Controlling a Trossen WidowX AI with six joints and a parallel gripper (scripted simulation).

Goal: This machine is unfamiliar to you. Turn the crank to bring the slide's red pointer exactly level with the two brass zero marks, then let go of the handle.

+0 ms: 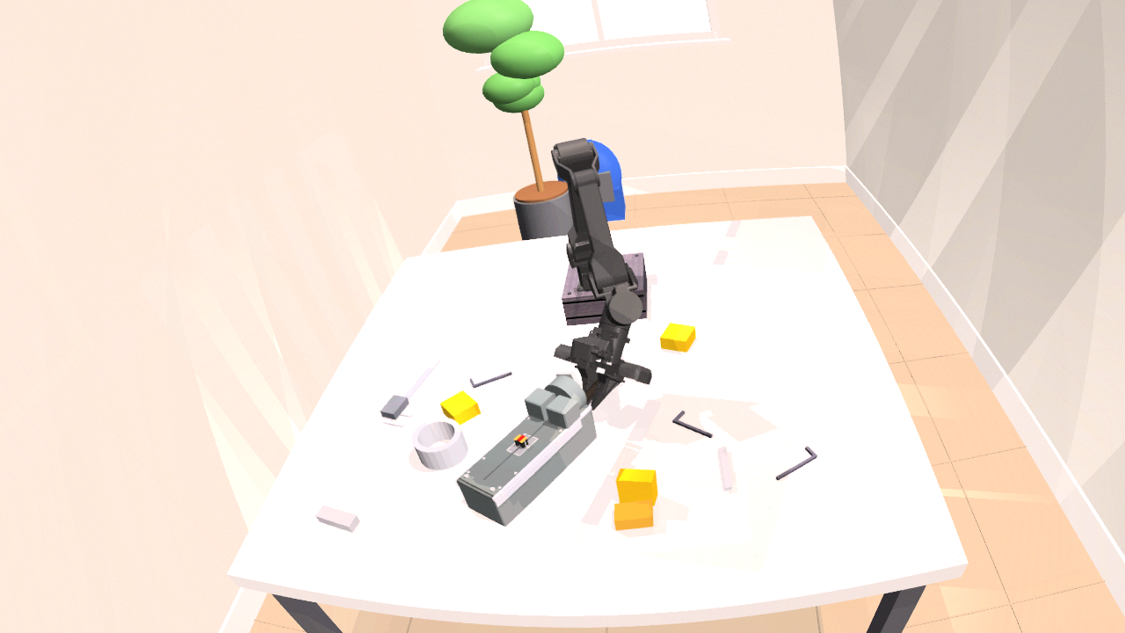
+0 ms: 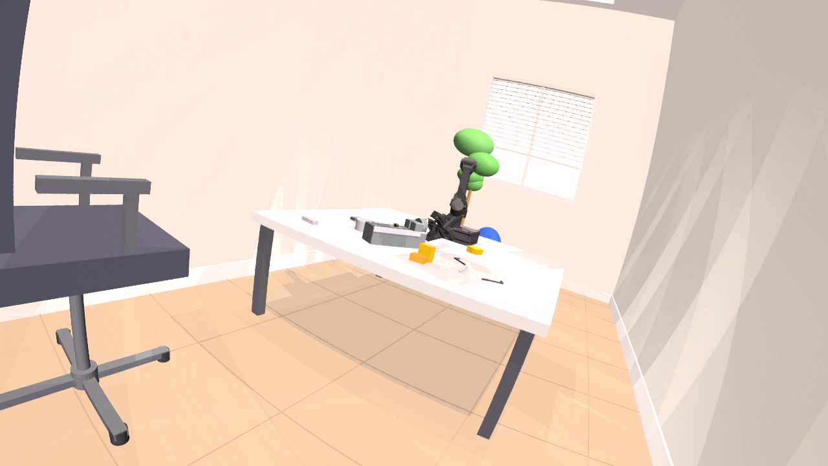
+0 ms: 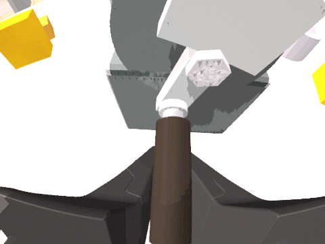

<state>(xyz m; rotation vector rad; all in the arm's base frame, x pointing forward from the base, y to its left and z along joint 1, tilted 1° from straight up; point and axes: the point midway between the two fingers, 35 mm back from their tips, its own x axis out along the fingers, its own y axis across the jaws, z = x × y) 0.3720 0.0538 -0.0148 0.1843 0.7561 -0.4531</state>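
Now: the brown crank handle 3 cm above my gripper tip, 2 cm behind it and 1 cm to the left of it. Round my gripper tip: red pointer: 14 cm ahead, 8 cm to the right, 5 cm above.
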